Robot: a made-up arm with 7 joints.
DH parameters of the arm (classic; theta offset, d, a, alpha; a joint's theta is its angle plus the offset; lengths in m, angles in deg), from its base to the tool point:
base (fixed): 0 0 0 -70
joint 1: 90 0 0 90
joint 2: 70 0 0 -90
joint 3: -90 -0.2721 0.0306 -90
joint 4: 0 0 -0.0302 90
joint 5: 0 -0.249 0 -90
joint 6: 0 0 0 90
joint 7: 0 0 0 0
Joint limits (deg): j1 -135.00..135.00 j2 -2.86..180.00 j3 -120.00..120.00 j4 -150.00..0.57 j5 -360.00..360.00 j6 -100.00..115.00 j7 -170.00..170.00
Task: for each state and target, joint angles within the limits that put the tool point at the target. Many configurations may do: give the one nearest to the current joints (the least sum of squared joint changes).
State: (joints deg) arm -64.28 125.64 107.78 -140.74 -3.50 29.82 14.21
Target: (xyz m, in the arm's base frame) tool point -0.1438 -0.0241 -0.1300
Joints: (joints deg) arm -98.71 157.38 120.00 -149.89 -3.50 29.82 14.21
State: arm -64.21 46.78 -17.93 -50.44 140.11 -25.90 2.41
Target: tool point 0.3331 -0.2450 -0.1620
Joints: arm -48.78 6.41 -51.09 -77.74 140.11 -25.90 2.41
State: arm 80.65 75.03 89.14 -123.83 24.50 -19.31 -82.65
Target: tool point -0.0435 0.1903 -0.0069
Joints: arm 94.64 31.45 65.66 -149.89 24.50 -19.31 -82.65
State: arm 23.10 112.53 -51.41 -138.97 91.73 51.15 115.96
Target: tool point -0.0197 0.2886 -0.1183
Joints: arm 33.87 125.62 -67.30 -120.36 91.73 51.15 115.96
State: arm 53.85 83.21 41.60 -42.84 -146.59 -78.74 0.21
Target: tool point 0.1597 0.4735 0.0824
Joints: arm 61.73 110.04 33.77 -43.62 -146.59 -78.74 0.21
